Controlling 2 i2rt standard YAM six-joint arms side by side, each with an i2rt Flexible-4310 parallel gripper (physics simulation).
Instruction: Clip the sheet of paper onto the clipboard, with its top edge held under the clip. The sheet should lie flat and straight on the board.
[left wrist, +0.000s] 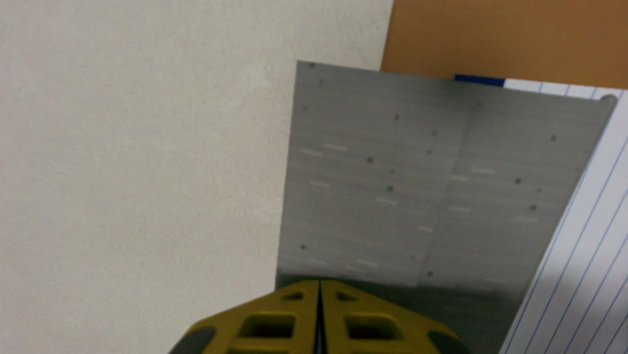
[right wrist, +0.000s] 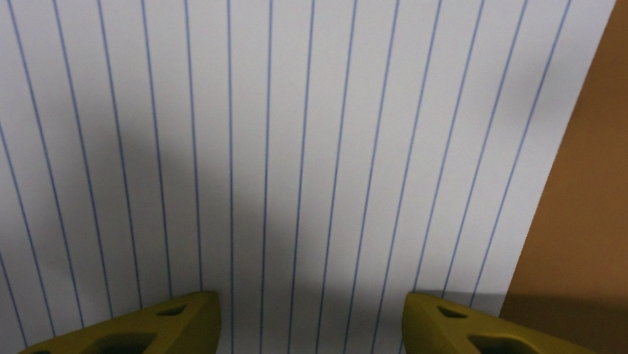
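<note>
The sheet of paper (left wrist: 595, 200) (right wrist: 290, 150), white with blue lines, lies on the brown clipboard (left wrist: 500, 37) (right wrist: 575, 200). The grey metal clip (left wrist: 400, 170) covers the paper's top edge; a piece of the paper's dark blue top band shows at the clip's upper side in the left wrist view. My left gripper (left wrist: 319, 294) has its fingertips together at the clip, with nothing visible between them. My right gripper (right wrist: 312, 307) is open over the lined paper, its fingertips wide apart, with no paper pinched between them. The paper's far end does not show.
A pale, lightly textured table top (left wrist: 140, 175) lies beyond the clip's outer edge in the left wrist view. A strip of bare board runs along the paper's side in both views. Soft shadows fall on the paper.
</note>
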